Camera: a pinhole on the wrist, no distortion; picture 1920 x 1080 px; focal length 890.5 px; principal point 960.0 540.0 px. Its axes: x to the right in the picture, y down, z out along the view. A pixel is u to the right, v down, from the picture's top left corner.
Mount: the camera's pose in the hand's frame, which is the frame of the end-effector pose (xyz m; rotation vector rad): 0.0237 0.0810 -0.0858 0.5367 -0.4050 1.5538
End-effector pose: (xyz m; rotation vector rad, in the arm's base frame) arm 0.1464 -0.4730 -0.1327 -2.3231 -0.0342 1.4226
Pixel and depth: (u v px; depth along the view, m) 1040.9 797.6 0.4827
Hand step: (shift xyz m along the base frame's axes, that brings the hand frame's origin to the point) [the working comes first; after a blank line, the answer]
In the camera's frame: 0.0439 0.1396 0.4827

-0.3004 0.2460 -0.0160
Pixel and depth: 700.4 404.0 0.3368
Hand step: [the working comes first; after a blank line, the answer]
In the camera's frame: -0.0982 -0.0514 0.3368

-0.0275 0.2387 -0.0750
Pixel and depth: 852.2 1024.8 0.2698
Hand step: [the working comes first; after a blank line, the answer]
In the camera's frame: -0.0327 0.1469 0.2698

-0.1364 0.1165 0.0710
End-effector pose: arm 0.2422 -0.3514 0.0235 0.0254 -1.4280 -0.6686
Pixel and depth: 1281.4 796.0 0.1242
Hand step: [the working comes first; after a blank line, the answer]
In the camera's frame: 0.0448 0.0357 0.1242

-0.0213 0.0548 0.0252
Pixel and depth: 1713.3 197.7 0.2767
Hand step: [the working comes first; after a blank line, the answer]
In the camera's frame: 0.2341 -0.1064 0.2767

-0.1929 0.1345 0.2337
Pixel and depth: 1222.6 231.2 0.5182
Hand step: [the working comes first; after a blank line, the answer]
In the camera's frame: 0.1528 -0.1797 0.5182

-0.4097 -0.0149 0.2653
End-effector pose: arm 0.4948 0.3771 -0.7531 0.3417 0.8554 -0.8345
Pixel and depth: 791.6 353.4 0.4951
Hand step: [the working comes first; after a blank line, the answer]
In the camera's frame: -0.0936 -0.1037 0.4951

-0.0028 -0.4098 0.0450
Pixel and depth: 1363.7 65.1 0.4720
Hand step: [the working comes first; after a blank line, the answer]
In the camera's frame: 0.2140 -0.2517 0.4720

0.3369 -0.3877 0.0103
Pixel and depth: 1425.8 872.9 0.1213
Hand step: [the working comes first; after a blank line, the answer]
In the camera's frame: 0.0634 0.0453 0.1213

0.0716 0.0157 0.0386
